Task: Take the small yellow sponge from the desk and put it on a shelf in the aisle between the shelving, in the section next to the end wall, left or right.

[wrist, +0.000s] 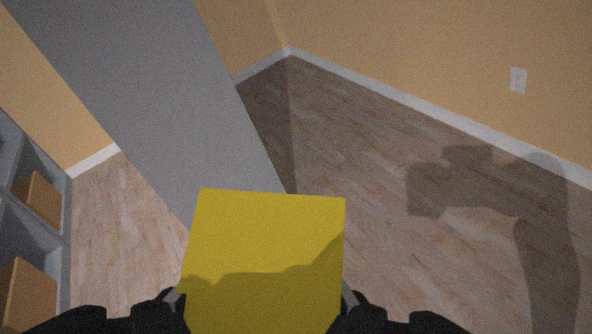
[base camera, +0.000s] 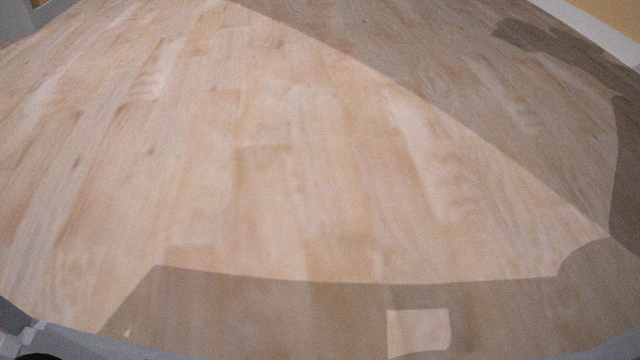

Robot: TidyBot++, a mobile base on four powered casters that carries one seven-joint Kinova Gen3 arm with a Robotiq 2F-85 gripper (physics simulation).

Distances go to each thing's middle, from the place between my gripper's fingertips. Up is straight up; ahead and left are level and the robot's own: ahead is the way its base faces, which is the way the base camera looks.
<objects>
Now: hand 10 mm past the yellow sponge (wrist: 250, 255) and 10 mm below it.
</objects>
